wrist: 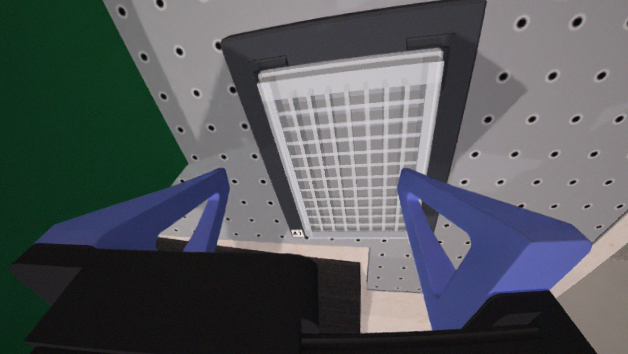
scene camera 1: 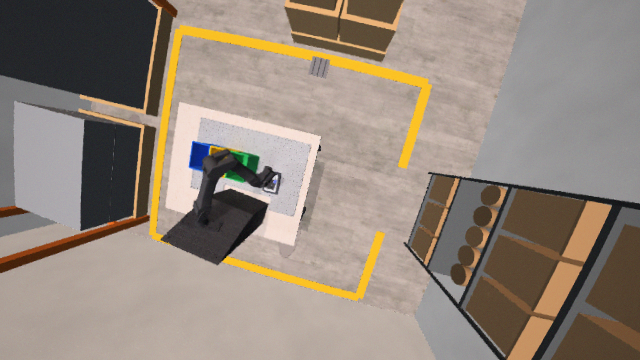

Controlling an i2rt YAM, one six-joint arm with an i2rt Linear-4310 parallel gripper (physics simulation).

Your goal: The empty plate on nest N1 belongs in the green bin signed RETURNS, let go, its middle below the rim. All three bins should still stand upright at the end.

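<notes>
The clear, gridded empty plate lies flat in the dark nest, which shows small beside the arm's tip in the scene view. My gripper is open and empty, above the near part of the plate. In the wrist view the right fingertip overlaps the plate's right edge, while the left fingertip is left of the nest; the exact height is unclear. The green bin stands left of the nest. The arm partly covers it in the scene view, and its RETURNS sign is not readable.
The blue bin and the yellow bin stand in a row beyond the green one, all seemingly upright. The arm crosses over the bins. A perforated grey board lies on the pale table. The dark arm base block is at the near edge.
</notes>
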